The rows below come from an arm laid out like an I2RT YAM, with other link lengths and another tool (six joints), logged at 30 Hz.
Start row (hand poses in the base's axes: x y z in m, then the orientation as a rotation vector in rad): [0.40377, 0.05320, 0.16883, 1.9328, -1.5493, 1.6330]
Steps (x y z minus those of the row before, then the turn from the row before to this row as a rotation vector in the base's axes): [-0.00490, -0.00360, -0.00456, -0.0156, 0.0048, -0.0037]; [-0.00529, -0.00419, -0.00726, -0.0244, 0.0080, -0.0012]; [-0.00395, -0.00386, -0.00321, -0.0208, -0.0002, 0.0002]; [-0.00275, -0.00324, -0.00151, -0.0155, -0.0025, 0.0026]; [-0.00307, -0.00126, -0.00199, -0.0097, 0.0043, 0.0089]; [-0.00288, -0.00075, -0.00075, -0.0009, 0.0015, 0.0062]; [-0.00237, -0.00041, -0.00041, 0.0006, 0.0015, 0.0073]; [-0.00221, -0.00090, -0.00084, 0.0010, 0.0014, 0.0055]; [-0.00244, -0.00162, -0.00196, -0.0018, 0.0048, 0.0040]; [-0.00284, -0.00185, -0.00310, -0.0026, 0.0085, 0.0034]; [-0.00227, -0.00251, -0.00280, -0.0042, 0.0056, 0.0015]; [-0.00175, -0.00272, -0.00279, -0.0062, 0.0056, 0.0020]
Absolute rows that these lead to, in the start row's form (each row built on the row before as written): [0.39887, 0.04960, 0.16427, 1.9235, -1.5329, 1.6329]; [0.39358, 0.04541, 0.15701, 1.9140, -1.5038, 1.6338]; [0.38963, 0.04155, 0.15380, 1.9033, -1.4809, 1.6432]; [0.38688, 0.03831, 0.15229, 1.8966, -1.4630, 1.6539]; [0.38381, 0.03705, 0.15030, 1.9031, -1.4444, 1.6568]; [0.38093, 0.03630, 0.14955, 1.9099, -1.4384, 1.6581]; [0.37856, 0.03589, 0.14914, 1.9186, -1.4332, 1.6593]; [0.37635, 0.03499, 0.14830, 1.9256, -1.4298, 1.6596]; [0.37391, 0.03337, 0.14634, 1.9314, -1.4231, 1.6563]; [0.37107, 0.03152, 0.14324, 1.9382, -1.4146, 1.6486]; [0.36880, 0.02901, 0.14044, 1.9406, -1.4069, 1.6442]; [0.36705, 0.02629, 0.13765, 1.9424, -1.3966, 1.6408]
